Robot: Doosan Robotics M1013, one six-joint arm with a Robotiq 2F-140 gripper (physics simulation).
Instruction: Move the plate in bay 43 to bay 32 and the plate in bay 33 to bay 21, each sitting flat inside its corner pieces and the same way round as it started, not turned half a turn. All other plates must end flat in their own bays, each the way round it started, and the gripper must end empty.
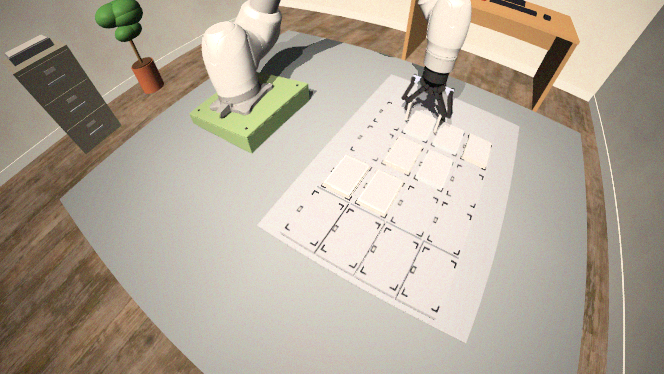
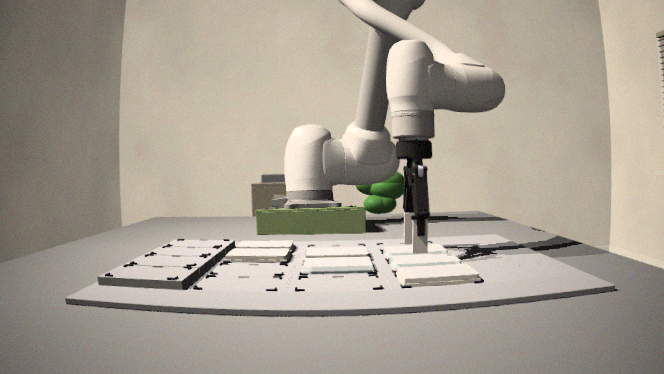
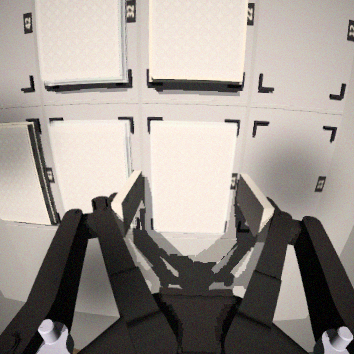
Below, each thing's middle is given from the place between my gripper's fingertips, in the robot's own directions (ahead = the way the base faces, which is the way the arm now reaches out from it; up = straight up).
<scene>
Right now my hand is 2 cm above the bay 21 (image 3: 168, 111). Round my hand: bay 44 (image 1: 427, 288): 52 cm to the right, 12 cm ahead, 1 cm below; then bay 43 (image 1: 449, 234): 36 cm to the right, 15 cm ahead, 2 cm below; then bay 33 (image 1: 414, 216): 34 cm to the right, 4 cm ahead, 2 cm below.
</scene>
